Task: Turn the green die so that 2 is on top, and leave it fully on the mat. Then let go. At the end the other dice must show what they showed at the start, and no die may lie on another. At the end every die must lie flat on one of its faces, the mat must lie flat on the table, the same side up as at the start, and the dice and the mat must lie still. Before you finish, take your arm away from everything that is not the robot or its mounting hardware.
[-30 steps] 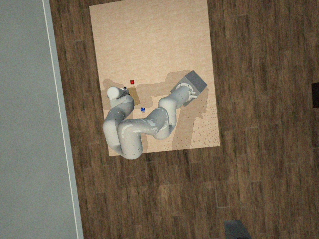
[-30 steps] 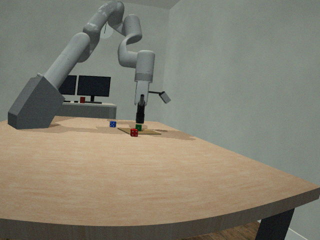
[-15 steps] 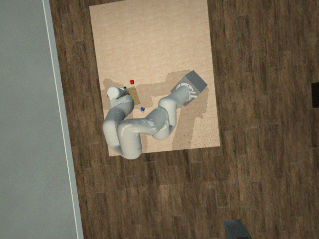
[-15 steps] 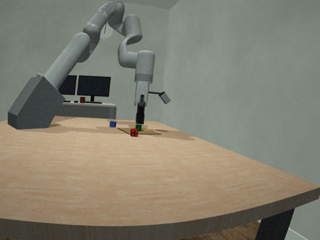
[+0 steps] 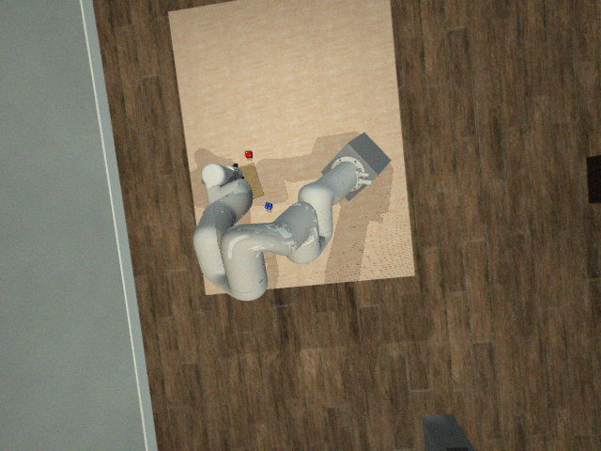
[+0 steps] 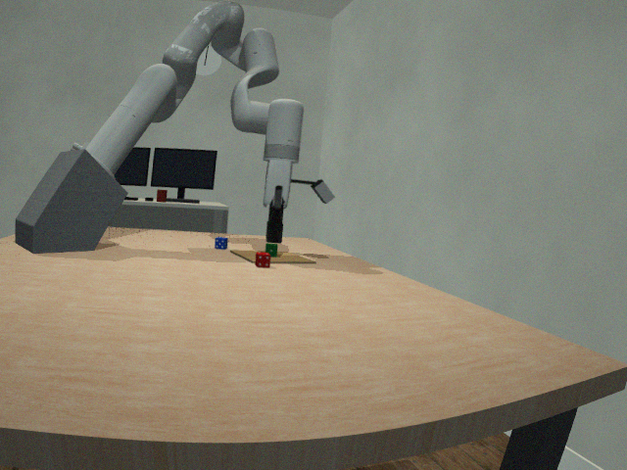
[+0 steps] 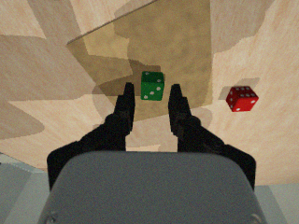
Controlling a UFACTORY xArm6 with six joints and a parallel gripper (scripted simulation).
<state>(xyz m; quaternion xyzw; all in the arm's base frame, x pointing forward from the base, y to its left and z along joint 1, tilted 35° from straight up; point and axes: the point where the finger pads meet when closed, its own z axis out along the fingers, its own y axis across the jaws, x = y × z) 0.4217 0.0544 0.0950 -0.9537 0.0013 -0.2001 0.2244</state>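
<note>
Now: the green die 4 cm below my hand. From my hand the other things lie so: tan mat 5 cm below; blue die 13 cm behind, 7 cm to the left, 4 cm below; red die 1 cm behind, 12 cm to the right, 4 cm below.
</note>
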